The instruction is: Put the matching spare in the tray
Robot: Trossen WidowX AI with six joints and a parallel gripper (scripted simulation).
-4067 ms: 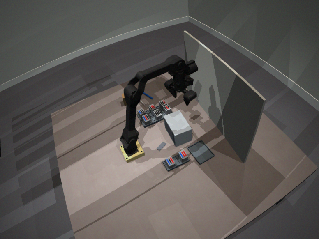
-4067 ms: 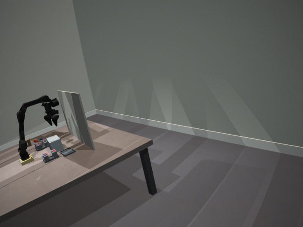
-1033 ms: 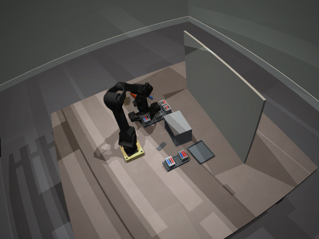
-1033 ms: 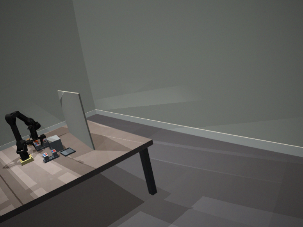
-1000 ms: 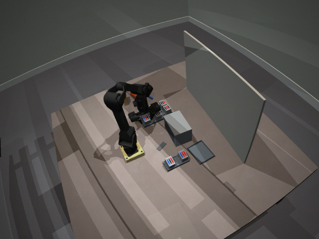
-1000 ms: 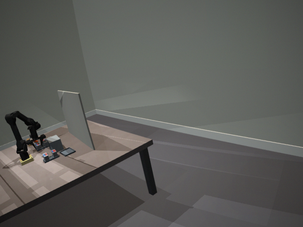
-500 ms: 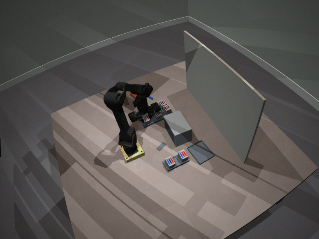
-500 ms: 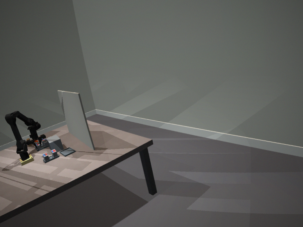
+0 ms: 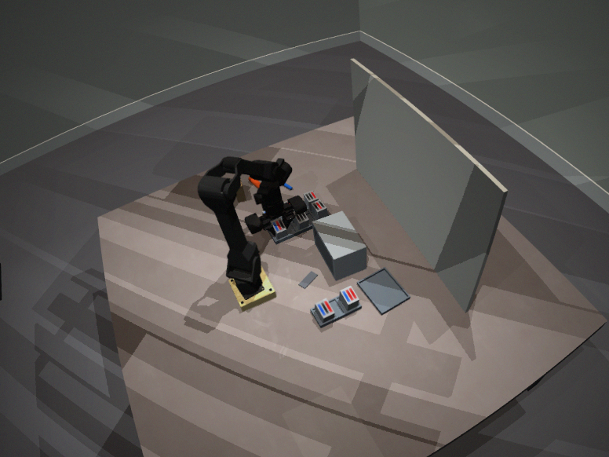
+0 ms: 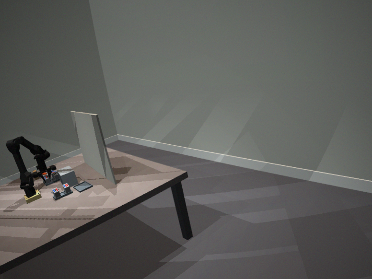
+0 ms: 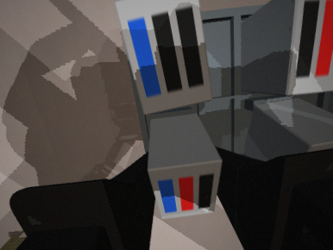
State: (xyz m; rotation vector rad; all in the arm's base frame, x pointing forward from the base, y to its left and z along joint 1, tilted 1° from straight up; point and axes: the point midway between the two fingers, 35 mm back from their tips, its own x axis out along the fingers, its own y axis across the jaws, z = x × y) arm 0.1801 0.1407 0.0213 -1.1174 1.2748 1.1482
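The dark flat tray lies 13 cm ahead of my gripper tip, 36 cm to the right of it and 1 cm below it. The rest, counted from my gripper tip: tall grey panel: 34 cm ahead, 22 cm to the right, 21 cm above; then grey box: 11 cm ahead, 17 cm to the right, 3 cm above; then grey spare: 3 cm above.
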